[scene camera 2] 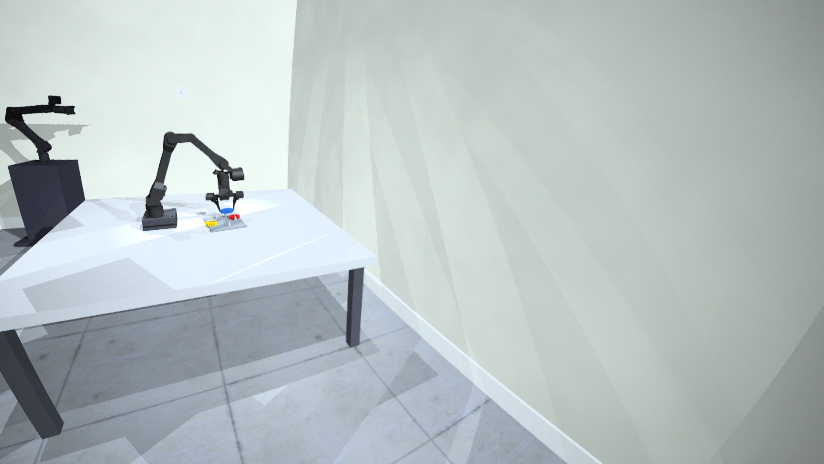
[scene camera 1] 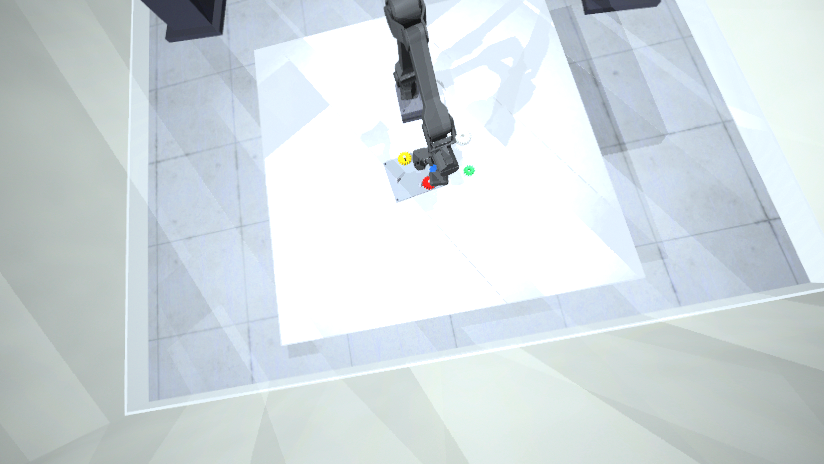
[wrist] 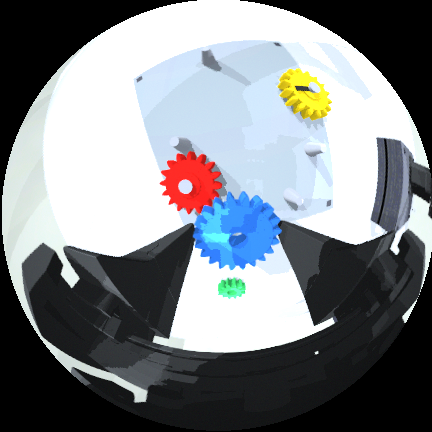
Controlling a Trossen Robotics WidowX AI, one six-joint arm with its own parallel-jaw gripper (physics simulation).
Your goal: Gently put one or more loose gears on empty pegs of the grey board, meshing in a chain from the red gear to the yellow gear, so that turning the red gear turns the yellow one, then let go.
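Pixels of known places: gripper, between the fingertips: (scene camera 2: pixel 226 211) (scene camera 1: pixel 436 170) (wrist: pixel 236 227); arm's base, origin of its link: (scene camera 2: pixel 155 215) (scene camera 1: pixel 408 91).
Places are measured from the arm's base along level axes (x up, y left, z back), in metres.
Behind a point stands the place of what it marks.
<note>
My gripper (scene camera 1: pixel 432 168) @[x -0.019, y 0.088, z -0.322 m] (scene camera 2: pixel 226 210) @[x -0.019, y 0.088, z -0.322 m] (wrist: pixel 236 227) @[x -0.019, y 0.088, z -0.322 m] is shut on the blue gear (scene camera 1: pixel 433 168) @[x -0.010, y 0.075, z -0.318 m] (scene camera 2: pixel 226 210) @[x -0.010, y 0.075, z -0.321 m] (wrist: pixel 235 220) @[x -0.010, y 0.078, z -0.323 m], held roughly flat above the grey board (scene camera 1: pixel 403 193) @[x -0.048, y -0.044, z -0.393 m] (wrist: pixel 170 95) @[x -0.048, y -0.029, z -0.377 m]. The red gear (scene camera 1: pixel 427 183) @[x -0.031, y 0.050, z -0.366 m] (scene camera 2: pixel 234 217) (wrist: pixel 192 175) @[x -0.031, y 0.050, z -0.355 m] sits on a peg; in the wrist view the blue gear overlaps its edge. The yellow gear (scene camera 1: pixel 404 158) @[x -0.030, y -0.032, z -0.259 m] (scene camera 2: pixel 211 223) @[x -0.035, y -0.051, z -0.257 m] (wrist: pixel 306 102) @[x -0.033, y -0.016, z -0.260 m] sits on a peg on the board's other side. Bare pegs stand at the board's far part (wrist: pixel 207 56) @[x -0.035, y -0.061, z -0.340 m], beside the red gear (wrist: pixel 176 142) @[x -0.027, y 0.024, z -0.364 m] and at the right (wrist: pixel 314 149) @[x -0.034, y 0.026, z -0.254 m] (wrist: pixel 292 197) @[x -0.032, y 0.068, z -0.273 m]. The blue gear hides the board below it.
A small green gear (scene camera 1: pixel 469 170) @[x -0.047, y 0.213, z -0.317 m] (wrist: pixel 232 288) @[x -0.039, y 0.200, z -0.320 m] lies on the white table (scene camera 1: pixel 357 259) @[x -0.056, y -0.230, z -0.635 m] (scene camera 2: pixel 259 253) @[x -0.056, y -0.396, z -0.468 m] off the board. A white gear (scene camera 1: pixel 463 138) @[x -0.039, y 0.199, z -0.193 m] (scene camera 2: pixel 201 212) @[x -0.043, y 0.166, z -0.184 m] lies nearer the arm's base (scene camera 1: pixel 411 110) @[x 0.001, y 0.006, z -0.082 m] (scene camera 2: pixel 159 220) @[x -0.011, y -0.045, z -0.027 m] (wrist: pixel 391 185) @[x -0.022, y 0.035, z -0.084 m]. Another arm (scene camera 2: pixel 28 132) stands on a dark pedestal behind.
</note>
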